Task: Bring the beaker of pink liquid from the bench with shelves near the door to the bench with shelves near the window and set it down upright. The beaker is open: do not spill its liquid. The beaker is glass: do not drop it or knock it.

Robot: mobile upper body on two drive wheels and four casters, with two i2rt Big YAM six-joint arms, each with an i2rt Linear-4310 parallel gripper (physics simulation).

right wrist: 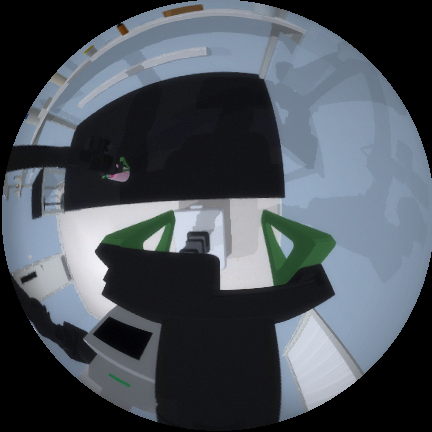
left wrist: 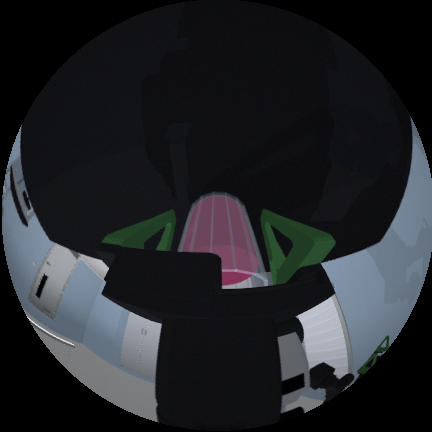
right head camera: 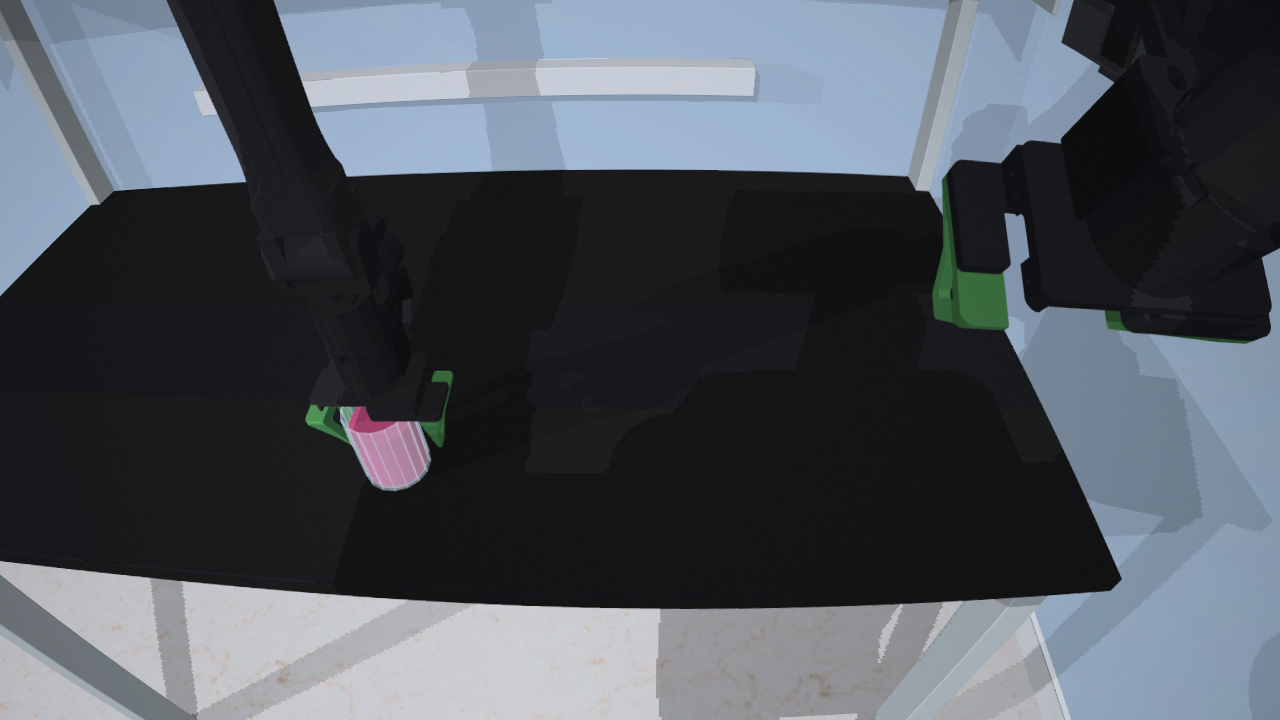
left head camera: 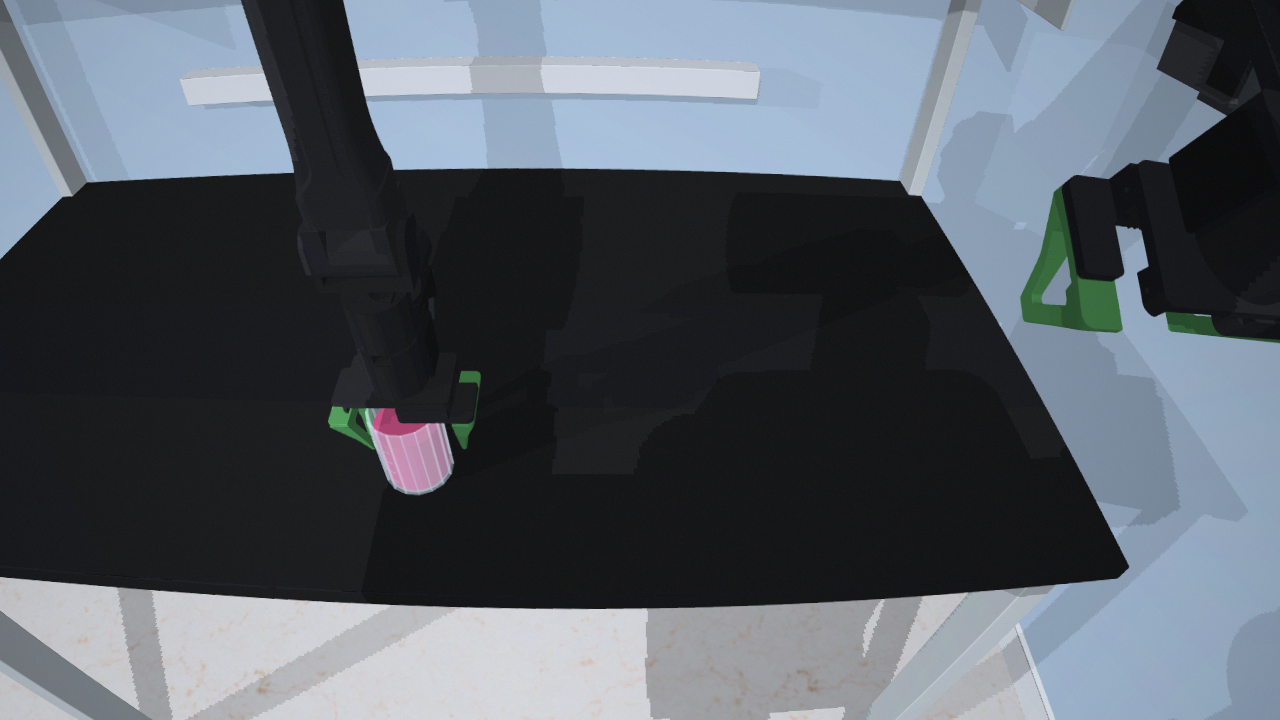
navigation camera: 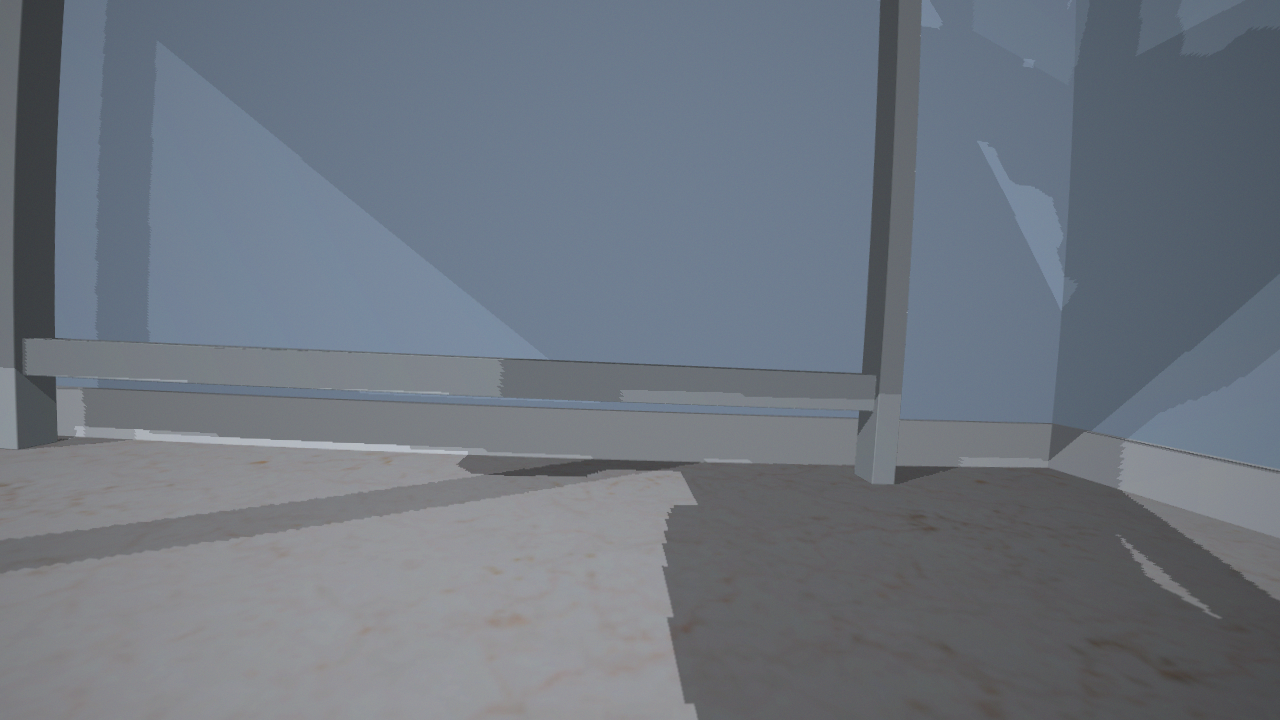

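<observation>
The glass beaker of pink liquid (left head camera: 412,456) stands upright on the black bench top (left head camera: 626,385), left of centre. It also shows in the right head view (right head camera: 387,452) and the left wrist view (left wrist: 219,238). My left gripper (left head camera: 405,422) reaches down over it, open, with a green finger on each side of the beaker and a gap to the glass (left wrist: 219,241). My right gripper (left head camera: 1155,286) is open and empty, held in the air beyond the bench's right edge (right wrist: 217,238).
Grey frame posts (left head camera: 935,97) stand at the bench's back corners and a white shelf bar (left head camera: 469,80) runs behind it. The bench's front edge (left head camera: 573,595) is close below the beaker. The navigation view shows the bench's lower rail (navigation camera: 447,376) and floor.
</observation>
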